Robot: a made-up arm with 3 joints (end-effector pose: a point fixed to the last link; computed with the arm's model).
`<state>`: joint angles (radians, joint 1 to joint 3).
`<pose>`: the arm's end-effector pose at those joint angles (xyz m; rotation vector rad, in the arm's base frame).
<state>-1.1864 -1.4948 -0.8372</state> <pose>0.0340 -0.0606 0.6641 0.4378 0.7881 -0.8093</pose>
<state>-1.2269 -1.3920 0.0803</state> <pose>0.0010 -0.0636 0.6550 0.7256 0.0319 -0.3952</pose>
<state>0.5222 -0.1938 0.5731</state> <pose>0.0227 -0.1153 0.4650 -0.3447 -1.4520 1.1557</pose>
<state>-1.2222 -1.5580 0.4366</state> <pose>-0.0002 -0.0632 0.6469 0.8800 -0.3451 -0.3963</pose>
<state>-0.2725 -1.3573 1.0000</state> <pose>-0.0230 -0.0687 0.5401 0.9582 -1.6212 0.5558</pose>
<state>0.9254 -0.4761 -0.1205</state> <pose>0.0515 -0.0815 0.4541 -0.2038 -1.7443 0.3862</pose>
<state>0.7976 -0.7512 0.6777</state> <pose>0.0529 -0.0901 0.4628 0.0542 -2.0512 1.1459</pose>
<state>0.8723 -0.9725 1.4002</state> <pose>0.0773 -0.0840 0.4825 0.0948 -2.5197 1.8450</pose>
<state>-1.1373 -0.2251 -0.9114</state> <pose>-0.0326 -0.0645 0.6321 -0.5092 0.6523 0.0735</pose>
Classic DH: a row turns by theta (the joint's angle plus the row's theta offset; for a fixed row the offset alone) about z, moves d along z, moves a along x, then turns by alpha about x. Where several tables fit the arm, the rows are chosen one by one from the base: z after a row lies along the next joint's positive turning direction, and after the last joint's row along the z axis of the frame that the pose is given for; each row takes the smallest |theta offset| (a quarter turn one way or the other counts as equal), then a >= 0, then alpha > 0; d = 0 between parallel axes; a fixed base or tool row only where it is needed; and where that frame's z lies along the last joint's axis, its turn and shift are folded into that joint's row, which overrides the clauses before.
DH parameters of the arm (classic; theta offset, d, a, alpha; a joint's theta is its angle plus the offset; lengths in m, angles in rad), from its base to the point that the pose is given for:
base (fixed): 0 0.572 0.063 1.5708
joint 1: -1.5708 0.111 0.023 1.5708
joint 2: -1.5708 0.064 0.015 1.5708
joint 3: -0.1262 -0.0788 -0.0154 -0.8388
tool (fixed): -0.7023 0.0462 0 0

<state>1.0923 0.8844 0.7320</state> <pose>0.0601 -0.1590 0.4795 -1.6479 -0.9716 1.1040</pose>
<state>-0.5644 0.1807 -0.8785</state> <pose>-0.0586 -0.0844 0.5584 -0.8325 0.0171 0.1553</pose>
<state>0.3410 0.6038 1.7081</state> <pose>0.0348 -0.1540 0.5073 -0.3040 -0.4337 2.4454</pose>
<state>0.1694 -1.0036 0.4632</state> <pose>-0.0173 -0.0764 0.4995 0.5542 -1.4753 0.6491</pose>
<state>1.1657 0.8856 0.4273</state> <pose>0.0686 -0.1544 0.4692 -1.7278 -1.1490 0.6994</pose>
